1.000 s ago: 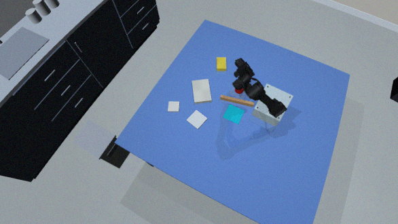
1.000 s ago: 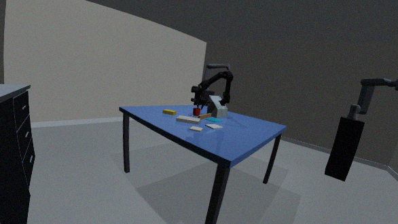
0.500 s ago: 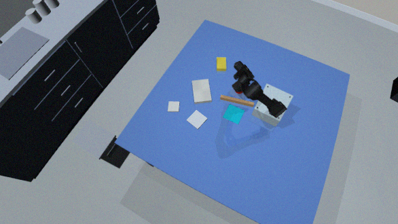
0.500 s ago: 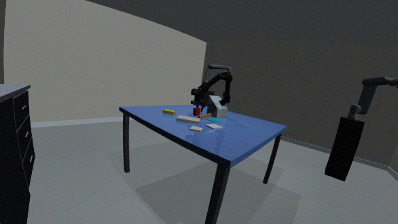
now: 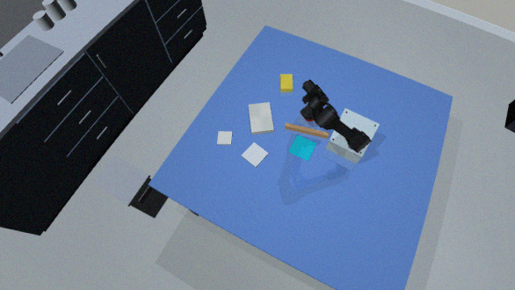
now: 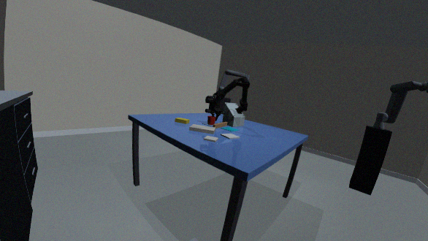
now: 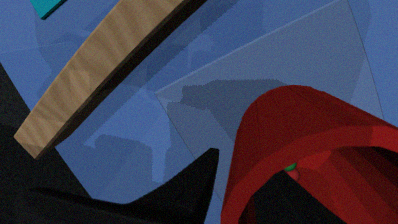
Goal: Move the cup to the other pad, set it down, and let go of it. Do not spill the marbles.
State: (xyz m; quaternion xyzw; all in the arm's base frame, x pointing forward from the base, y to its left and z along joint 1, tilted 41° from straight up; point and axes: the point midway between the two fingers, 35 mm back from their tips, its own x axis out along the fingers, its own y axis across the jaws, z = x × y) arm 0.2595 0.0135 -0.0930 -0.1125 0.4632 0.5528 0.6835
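The red cup lies 30 mm ahead of my gripper tip and 10 mm to the right of it. Round my gripper tip: wooden plank: 80 mm to the left, 30 mm below; bluish pad: 30 mm ahead, 10 mm to the right, 40 mm below; blue marble: 10 mm ahead, 30 mm to the right, 20 mm below.
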